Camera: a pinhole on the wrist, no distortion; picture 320 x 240 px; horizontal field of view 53.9 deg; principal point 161.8 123.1 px. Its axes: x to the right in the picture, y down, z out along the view. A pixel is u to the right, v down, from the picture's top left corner.
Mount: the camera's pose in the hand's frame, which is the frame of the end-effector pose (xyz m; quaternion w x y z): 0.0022 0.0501 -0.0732 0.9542 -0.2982 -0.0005 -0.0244
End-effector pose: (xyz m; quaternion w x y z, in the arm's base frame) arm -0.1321 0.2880 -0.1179 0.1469 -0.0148 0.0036 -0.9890
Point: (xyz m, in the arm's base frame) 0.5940 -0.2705 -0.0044
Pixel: outside the picture
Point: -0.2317 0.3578 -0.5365
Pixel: behind the camera
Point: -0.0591 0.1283 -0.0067
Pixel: 126.3 113.5
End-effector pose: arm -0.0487 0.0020 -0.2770 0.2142 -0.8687 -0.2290 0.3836
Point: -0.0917 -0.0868 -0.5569
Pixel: 240.7 113.6
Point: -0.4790 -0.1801 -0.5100
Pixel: outside the picture
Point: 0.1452 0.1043 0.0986
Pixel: behind the camera
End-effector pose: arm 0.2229 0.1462 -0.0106 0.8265 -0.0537 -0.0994 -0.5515
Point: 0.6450 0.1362 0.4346
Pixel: 300.1 141.1
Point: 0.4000 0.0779 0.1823
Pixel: outside the picture
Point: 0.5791 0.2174 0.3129
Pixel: 246.7 159.4
